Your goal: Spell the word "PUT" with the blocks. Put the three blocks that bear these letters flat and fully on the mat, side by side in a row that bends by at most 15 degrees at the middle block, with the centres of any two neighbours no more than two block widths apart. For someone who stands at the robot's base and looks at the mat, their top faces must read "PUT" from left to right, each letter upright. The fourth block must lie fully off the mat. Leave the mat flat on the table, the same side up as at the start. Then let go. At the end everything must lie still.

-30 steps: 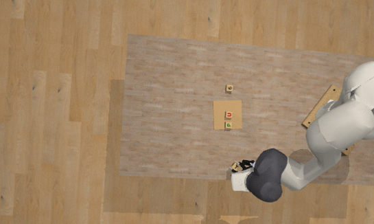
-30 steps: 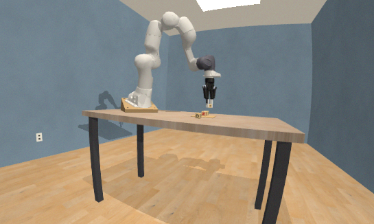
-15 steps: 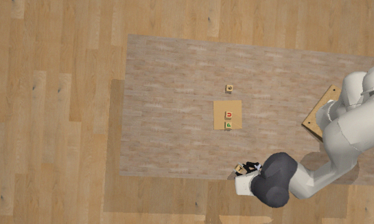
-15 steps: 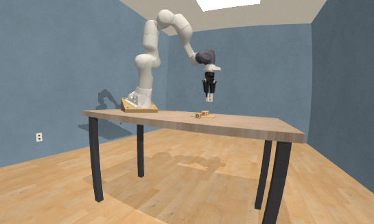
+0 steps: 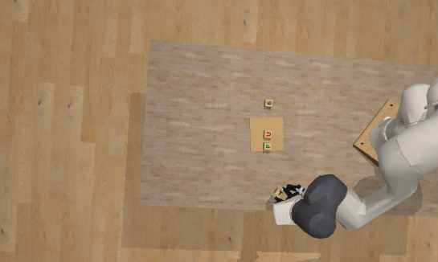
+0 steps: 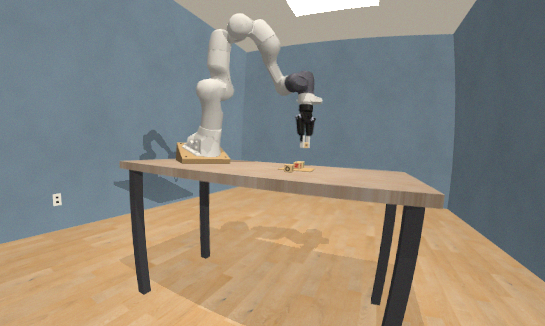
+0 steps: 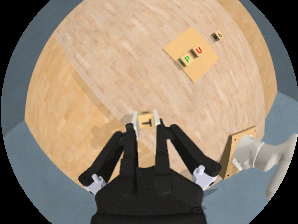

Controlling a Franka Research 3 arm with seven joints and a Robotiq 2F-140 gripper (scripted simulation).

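Right now the red U block is 30 mm ahead of my hand, 220 mm to the right of it and 110 mm below it. Round my hand: T block: 20 mm below; green P block: 30 mm ahead, 170 mm to the right, 110 mm below; tan mat: 30 mm ahead, 220 mm to the right, 130 mm below.
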